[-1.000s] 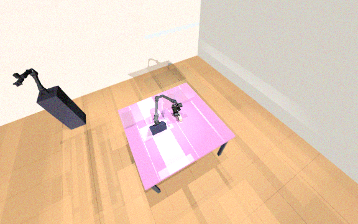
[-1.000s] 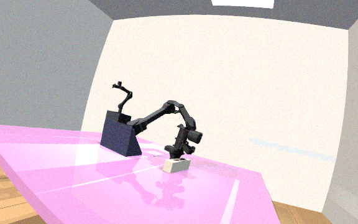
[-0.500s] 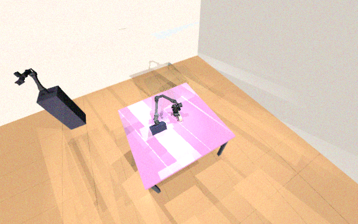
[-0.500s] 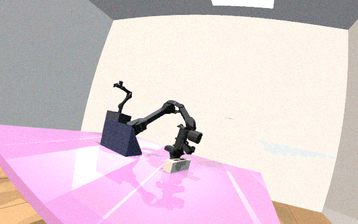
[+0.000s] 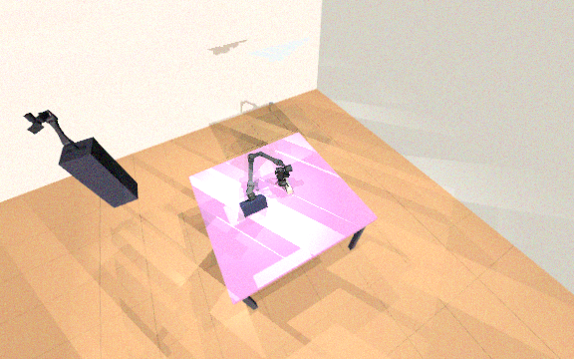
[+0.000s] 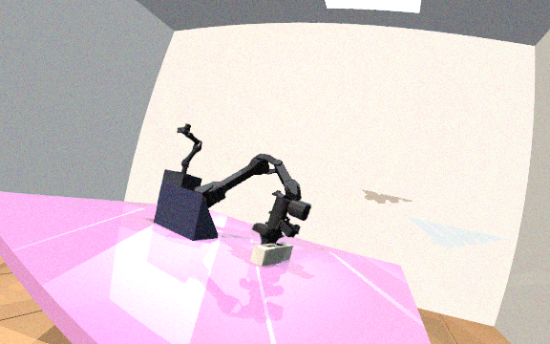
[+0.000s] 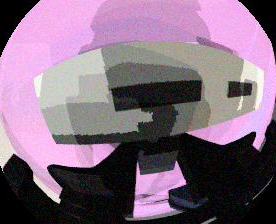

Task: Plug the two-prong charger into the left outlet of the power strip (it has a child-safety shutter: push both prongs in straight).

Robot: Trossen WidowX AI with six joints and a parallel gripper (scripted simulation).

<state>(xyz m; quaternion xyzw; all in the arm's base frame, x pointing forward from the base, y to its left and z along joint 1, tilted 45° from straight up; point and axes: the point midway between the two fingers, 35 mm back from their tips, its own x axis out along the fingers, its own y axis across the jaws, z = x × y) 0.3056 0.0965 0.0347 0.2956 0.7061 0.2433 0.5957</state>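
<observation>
Now: the two-prong charger 20 mm ahead of my gripper tip and 10 mm above it.
</observation>
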